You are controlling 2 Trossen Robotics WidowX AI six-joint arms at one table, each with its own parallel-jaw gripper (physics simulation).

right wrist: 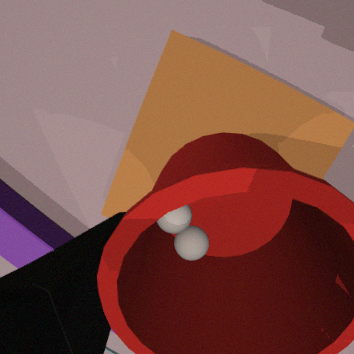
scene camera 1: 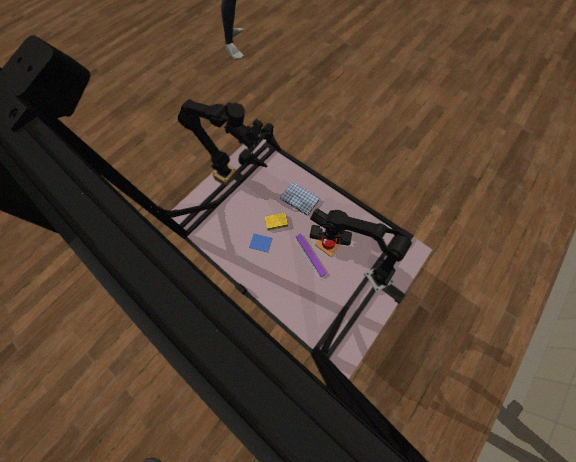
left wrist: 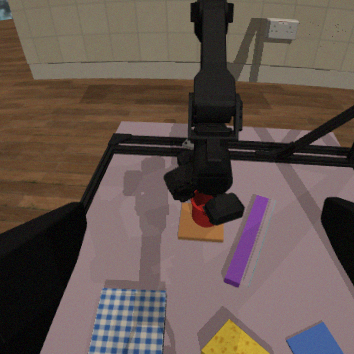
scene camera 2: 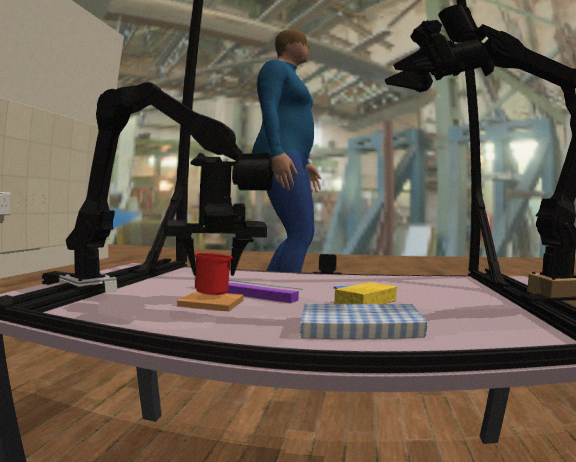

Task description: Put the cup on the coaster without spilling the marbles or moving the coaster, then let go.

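Pixels of known places: left gripper, fingertip midpoint: (scene camera 1: 274, 158) (left wrist: 205, 211) (scene camera 2: 389, 75); right gripper, fingertip midpoint: (right wrist: 222, 219) (scene camera 1: 328, 241) (left wrist: 205, 209) (scene camera 2: 213, 275); left arm's base, origin of the base link: (scene camera 1: 224, 171) (scene camera 2: 558, 276); right arm's base, origin of the base link: (scene camera 1: 379, 277) (scene camera 2: 87, 276).
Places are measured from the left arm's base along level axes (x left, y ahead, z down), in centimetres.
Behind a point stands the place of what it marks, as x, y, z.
Observation:
The red cup (scene camera 1: 328, 244) {-4.4, 70.0, 3.1} (scene camera 2: 213, 273) {-1.0, 68.6, -0.2} (left wrist: 201, 216) {-2.8, 66.5, -0.2} (right wrist: 225, 180) {-1.1, 67.7, -2.9} is upright over the orange square coaster (scene camera 1: 330, 251) {-6.5, 72.6, 4.8} (scene camera 2: 210, 301) {0.1, 69.0, 4.7} (left wrist: 192, 235) {-1.0, 65.3, 4.8} (right wrist: 200, 90) {0.2, 67.2, 4.7}. Its base is at or slightly above the coaster's top; I cannot tell whether they touch. Two pale marbles (right wrist: 191, 243) {-5.8, 68.7, 1.7} show inside the cup. My right gripper (scene camera 2: 213, 272) {-3.8, 69.2, 0.7} (left wrist: 205, 209) {-3.8, 69.2, 0.7} points down and is shut on the cup, with a finger on each side. The cup wall hides one finger in the right wrist view. My left gripper (scene camera 2: 391, 74) {0.3, 37.6, -36.7} is open and empty, high above the table and far from the cup.
A purple bar (scene camera 1: 310, 255) {-14.0, 65.4, 3.8} (scene camera 2: 265, 292) {-9.1, 60.1, 4.4} (left wrist: 246, 241) {-12.2, 62.8, 3.8} lies beside the coaster. A yellow sponge (scene camera 1: 276, 221) {-8.3, 41.1, 2.9} (scene camera 2: 366, 293) {-2.4, 41.4, 3.0}, a blue square (scene camera 1: 261, 243) {-21.8, 40.7, 5.5} and a blue checked block (scene camera 1: 300, 198) {10.2, 44.2, 3.4} (scene camera 2: 363, 321) {16.1, 44.1, 3.4} lie farther away. A black frame (scene camera 2: 350, 359) {29.5, 47.0, 4.2} edges the table.

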